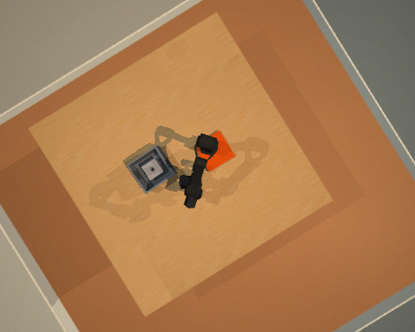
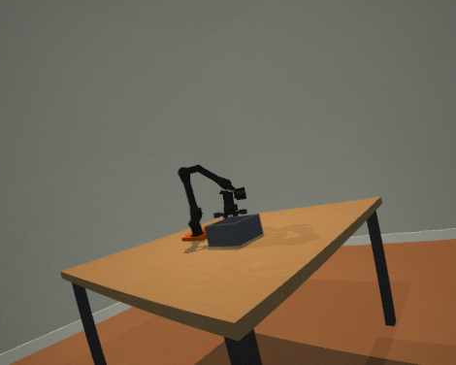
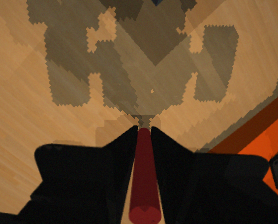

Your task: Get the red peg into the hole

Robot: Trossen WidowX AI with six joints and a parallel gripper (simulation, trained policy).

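Now: the grey plate 190 mm ahead of my gripper tip, 150 mm to the right of it and 30 mm above it. Round my gripper tip: dark box: 190 mm ahead, 150 mm to the right, 10 mm above; then red peg: 30 mm above, 10 mm to the left.
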